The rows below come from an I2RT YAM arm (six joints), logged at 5 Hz.
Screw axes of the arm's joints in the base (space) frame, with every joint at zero. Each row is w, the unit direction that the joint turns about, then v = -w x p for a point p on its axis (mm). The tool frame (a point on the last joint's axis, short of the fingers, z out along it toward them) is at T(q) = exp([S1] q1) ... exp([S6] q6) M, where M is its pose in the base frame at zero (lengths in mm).
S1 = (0, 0, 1, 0, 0, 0)
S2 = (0, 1, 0, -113.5, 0, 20)
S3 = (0, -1, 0, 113.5, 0, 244)
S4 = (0, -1, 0, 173.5, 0, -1)
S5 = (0, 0, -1, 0, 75, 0)
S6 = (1, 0, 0, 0, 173.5, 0)
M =
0 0 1 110.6
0 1 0 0
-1 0 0 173.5
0 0 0 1
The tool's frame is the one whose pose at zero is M.
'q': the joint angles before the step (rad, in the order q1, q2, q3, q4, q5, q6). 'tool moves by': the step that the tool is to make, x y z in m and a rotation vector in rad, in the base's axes. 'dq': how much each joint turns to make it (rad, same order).
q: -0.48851 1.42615 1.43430 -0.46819 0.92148 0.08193
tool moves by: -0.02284 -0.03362 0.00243 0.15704 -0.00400 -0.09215
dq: -0.13789 0.05476 0.12805 -0.26065 -0.11004 0.14083
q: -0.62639 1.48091 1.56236 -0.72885 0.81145 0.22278
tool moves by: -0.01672 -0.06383 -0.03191 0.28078 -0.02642 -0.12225
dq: -0.19519 0.17628 0.13565 -0.22196 -0.21118 0.14652
